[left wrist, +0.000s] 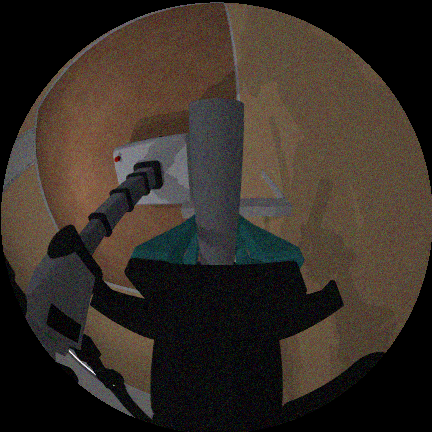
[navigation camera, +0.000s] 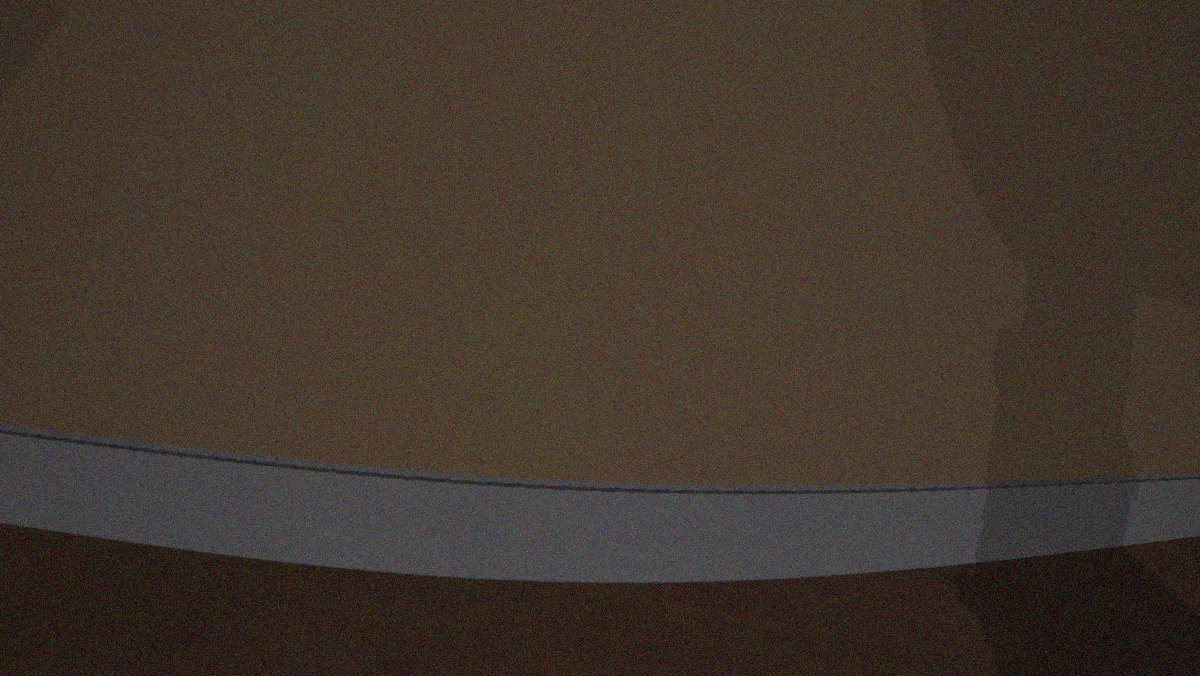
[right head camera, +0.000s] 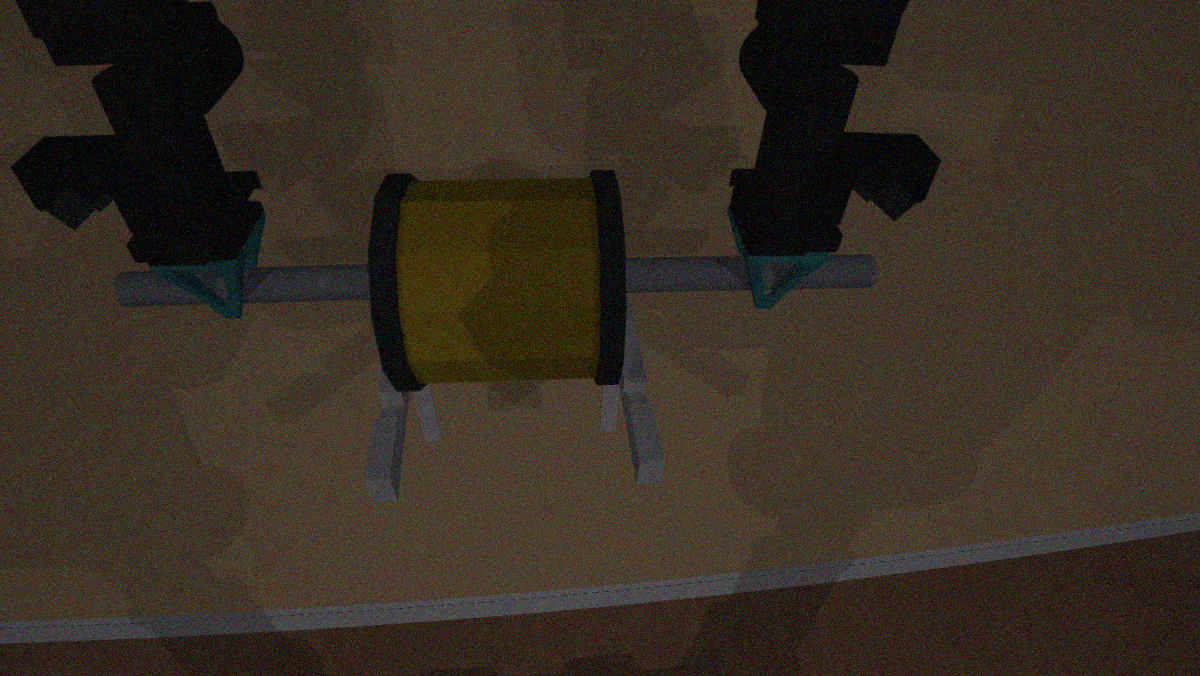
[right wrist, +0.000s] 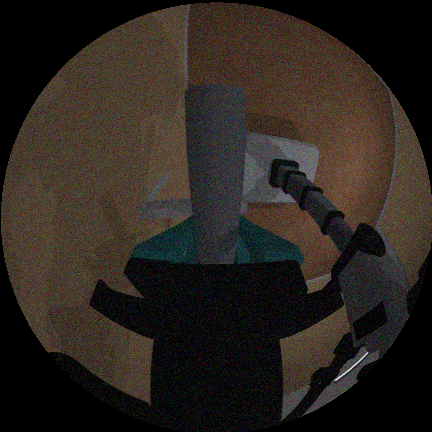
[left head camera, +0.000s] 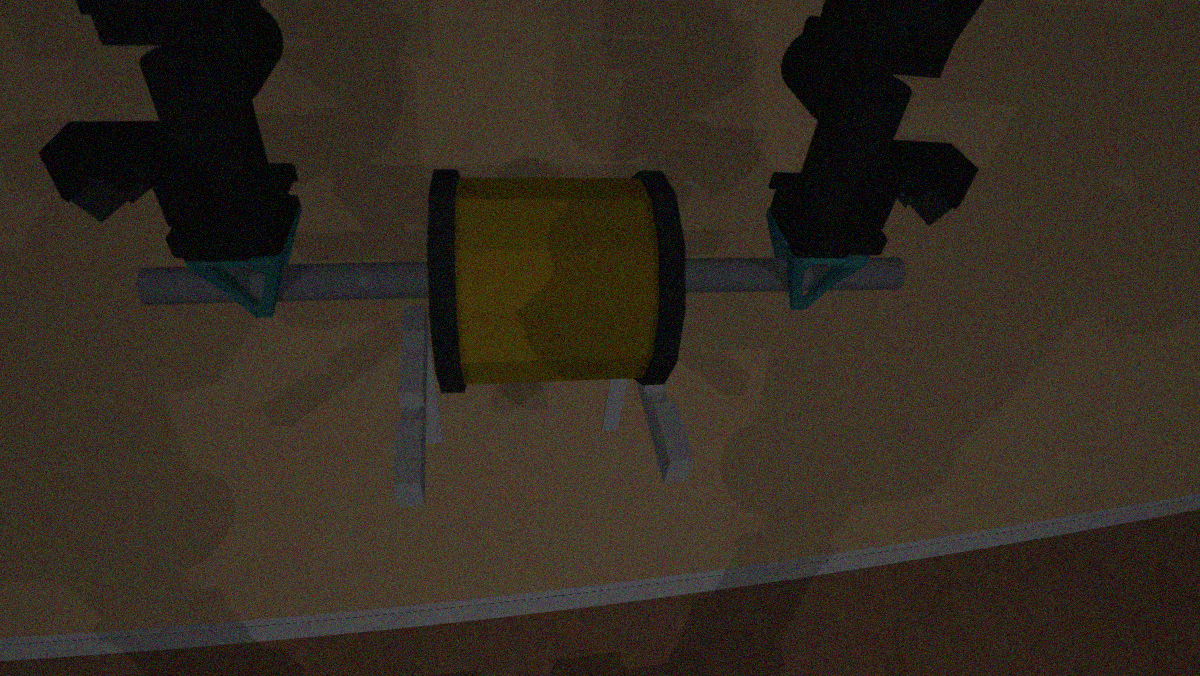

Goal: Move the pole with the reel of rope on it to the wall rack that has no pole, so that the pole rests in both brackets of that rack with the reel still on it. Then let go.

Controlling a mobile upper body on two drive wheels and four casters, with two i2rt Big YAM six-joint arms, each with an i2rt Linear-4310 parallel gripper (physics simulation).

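Places are measured from the left arm's base along level axes (x ahead, y left, z up), in millimetres.
Where they show: left gripper, fingertip midpoint: (left wrist: 216,218) (right head camera: 239,305) (left head camera: 269,303); right gripper, fingertip midpoint: (right head camera: 758,296) (right wrist: 216,217) (left head camera: 792,297); left arm's base, origin of the base link: (right wrist: 345,352); right arm's base, origin of the base link: (left wrist: 88,354).
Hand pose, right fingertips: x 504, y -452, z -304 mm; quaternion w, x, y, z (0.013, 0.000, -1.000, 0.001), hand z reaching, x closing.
Observation:
Things, the pixels of their top centre, and the offset from my right fingertips. "pt": a spot on its surface instead.
- yellow reel, middle of its top: (left head camera: 556,186) (right head camera: 499,187) 0 mm ahead, 223 mm left, 113 mm up
- empty wall rack's left bracket, surface spot: (left head camera: 411,453) (right head camera: 384,450) pt 45 mm back, 352 mm left, 155 mm down
- right bracket, surface spot: (right head camera: 642,436) (left head camera: 670,435) pt 37 mm back, 96 mm left, 155 mm down
The grey pole (left head camera: 361,280) (right head camera: 310,282) (left wrist: 216,160) (right wrist: 216,150) runs level through the yellow reel (left head camera: 554,277) (right head camera: 499,277), which has black flanges. My left gripper (left head camera: 267,289) (right head camera: 230,289) (left wrist: 216,218) is shut on the pole left of the reel. My right gripper (left head camera: 800,283) (right head camera: 762,279) (right wrist: 216,217) is shut on it right of the reel. An empty wall rack's left bracket (left head camera: 411,453) (right head camera: 383,453) and right bracket (left head camera: 667,436) (right head camera: 642,436) show below the reel in both head views, partly hidden by it. The pole is apart from their notches.
A pale strip (left head camera: 587,596) (right head camera: 587,597) (navigation camera: 587,533) runs along the foot of the tan wall, above the brown floor. A white base with a red button (left wrist: 155,190) shows behind the pole in the left wrist view. Bracket parts also show beside the pole in both wrist views.

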